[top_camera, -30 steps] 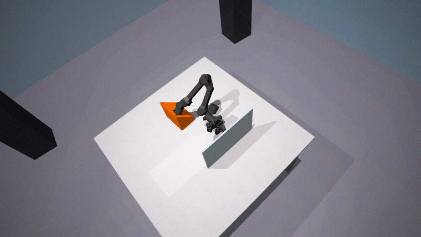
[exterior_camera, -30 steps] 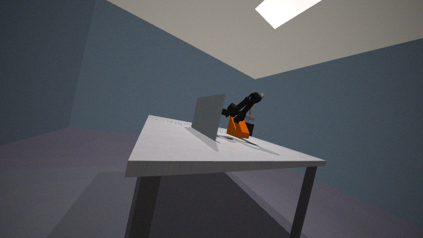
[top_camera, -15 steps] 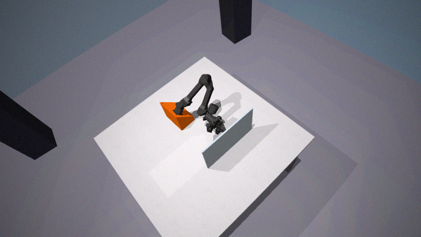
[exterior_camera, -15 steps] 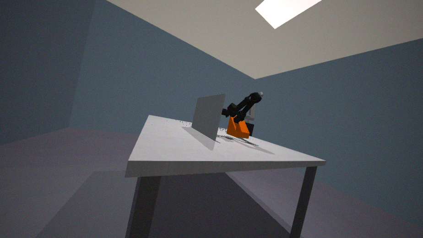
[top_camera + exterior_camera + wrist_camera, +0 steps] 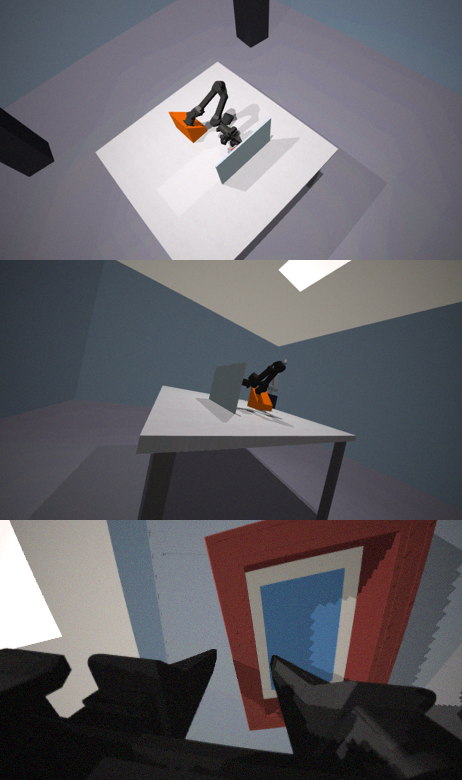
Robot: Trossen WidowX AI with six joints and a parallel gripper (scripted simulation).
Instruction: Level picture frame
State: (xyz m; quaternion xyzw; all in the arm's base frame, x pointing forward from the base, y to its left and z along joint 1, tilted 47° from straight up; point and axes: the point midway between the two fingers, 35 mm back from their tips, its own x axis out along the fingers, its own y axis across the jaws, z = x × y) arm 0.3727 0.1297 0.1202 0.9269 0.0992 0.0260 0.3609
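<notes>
Now: gripper tip 50 mm above the picture frame, 10 mm to the left of it and 10 mm short of it. Round my gripper tip: wall panel (60 mm below, 20 mm ahead).
</notes>
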